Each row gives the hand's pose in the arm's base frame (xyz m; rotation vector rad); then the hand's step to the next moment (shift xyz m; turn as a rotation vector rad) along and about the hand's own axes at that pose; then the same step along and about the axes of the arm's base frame.
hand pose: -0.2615 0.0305 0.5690 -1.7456 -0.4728 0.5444
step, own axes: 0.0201 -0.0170 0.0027 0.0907 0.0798 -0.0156
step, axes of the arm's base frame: 0.0142 0.0176 0.0137 0.0849 0.0218 -0.0846
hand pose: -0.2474 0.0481 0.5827 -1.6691 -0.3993 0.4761
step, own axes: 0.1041 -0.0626 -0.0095 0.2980 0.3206 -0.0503
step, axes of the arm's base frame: 0.0942 0.0549 0.0544 0.2780 0.0637 -0.3358
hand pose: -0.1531 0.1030 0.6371 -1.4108 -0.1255 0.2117
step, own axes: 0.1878 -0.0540 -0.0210 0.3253 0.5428 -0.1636
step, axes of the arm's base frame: 0.1914 0.0134 0.0427 0.3127 -0.0073 -0.5739
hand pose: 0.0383 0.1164 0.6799 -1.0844 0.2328 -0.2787
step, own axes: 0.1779 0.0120 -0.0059 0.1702 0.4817 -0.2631
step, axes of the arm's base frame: 0.1668 -0.0592 -0.0222 0.1282 -0.0651 -0.5564
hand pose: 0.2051 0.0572 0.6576 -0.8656 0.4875 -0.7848
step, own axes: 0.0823 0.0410 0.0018 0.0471 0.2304 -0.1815
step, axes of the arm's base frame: 0.0695 -0.0464 -0.0384 0.0028 -0.0315 -0.2954
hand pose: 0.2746 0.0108 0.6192 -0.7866 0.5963 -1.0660
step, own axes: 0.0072 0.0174 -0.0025 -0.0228 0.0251 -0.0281
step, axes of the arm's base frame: 0.0101 -0.0027 -0.0159 -0.0165 0.0201 -0.0355
